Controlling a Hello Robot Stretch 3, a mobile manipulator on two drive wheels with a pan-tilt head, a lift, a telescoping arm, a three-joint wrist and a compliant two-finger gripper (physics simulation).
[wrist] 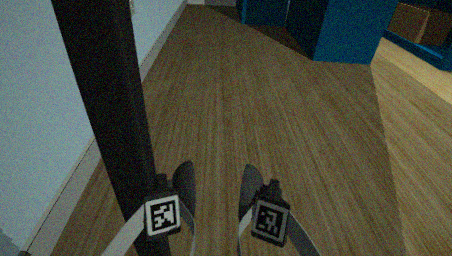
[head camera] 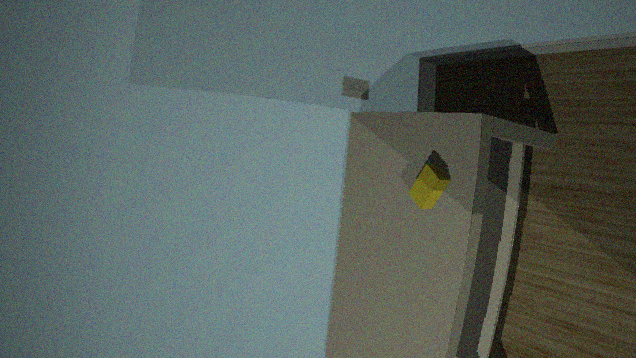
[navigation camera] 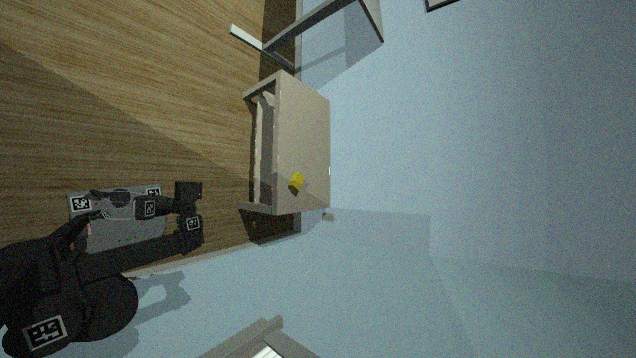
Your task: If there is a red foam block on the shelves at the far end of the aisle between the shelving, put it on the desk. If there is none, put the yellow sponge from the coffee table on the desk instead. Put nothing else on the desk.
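Where they show: gripper, between the fingertips: [navigation camera: 85,204]; robot's base, origin of its link: [navigation camera: 120,196].
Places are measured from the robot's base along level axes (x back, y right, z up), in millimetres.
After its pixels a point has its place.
Note:
A yellow sponge [head camera: 428,192] @[x 0, y 799, z 496 mm] [navigation camera: 297,180] @[x 8, y 802, z 495 mm] lies on the beige coffee table [head camera: 395,280] @[x -257, y 959, z 451 mm] [navigation camera: 304,135] @[x -286, y 953, z 451 mm], near one end of its top. The table stands along the pale blue wall and has a lower shelf. My gripper [wrist: 217,181] @[x -11, y -80, z 480 mm] is open in the wrist view, with bare wood floor behind and between its fingertips, and it is well away from the sponge, which does not show in that view. Blue shelving [wrist: 345,35] stands ahead at the top of the wrist view. No red foam block shows in these views. I cannot tell which furniture is the desk.
Another piece of furniture [navigation camera: 312,22] @[x -1140, y 1021, z 542 mm] with a grey frame stands beyond the coffee table. A wall [wrist: 45,75] with a baseboard runs along the left of the wrist view. Brown boxes [wrist: 417,24] sit in a blue shelf at the right. A window frame [navigation camera: 250,335] @[x 391, y 202, z 823 mm] shows low in the navigation view.

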